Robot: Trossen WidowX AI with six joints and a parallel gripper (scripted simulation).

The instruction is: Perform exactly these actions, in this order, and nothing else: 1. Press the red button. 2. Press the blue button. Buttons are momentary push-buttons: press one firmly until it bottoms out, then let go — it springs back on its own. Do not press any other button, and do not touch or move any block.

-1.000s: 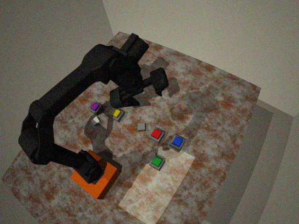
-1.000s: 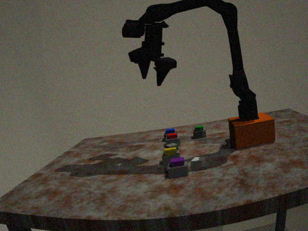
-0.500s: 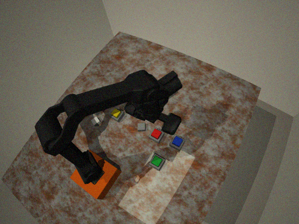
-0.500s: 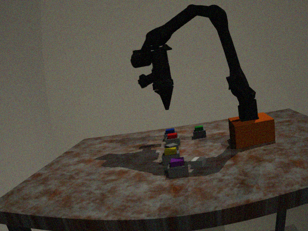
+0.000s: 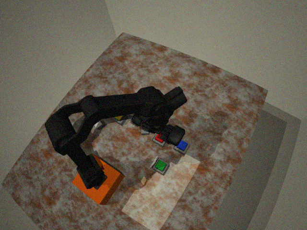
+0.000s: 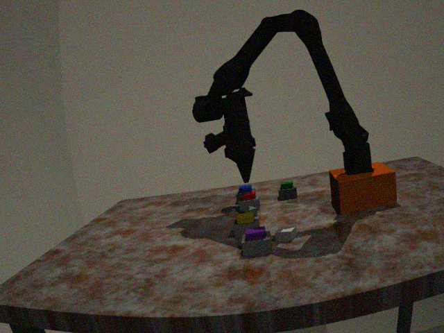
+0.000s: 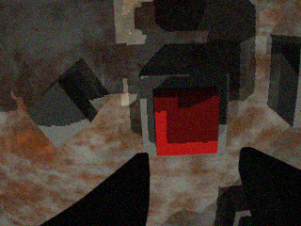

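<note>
My gripper tip is now 40 mm above the red button. Also, from my gripper tip: green button 90 mm behind, 70 mm to the right, 40 mm below; then blue button 20 mm ahead, 90 mm to the right, 40 mm below; then yellow button 30 mm behind, 200 mm to the left, 40 mm below.
</note>
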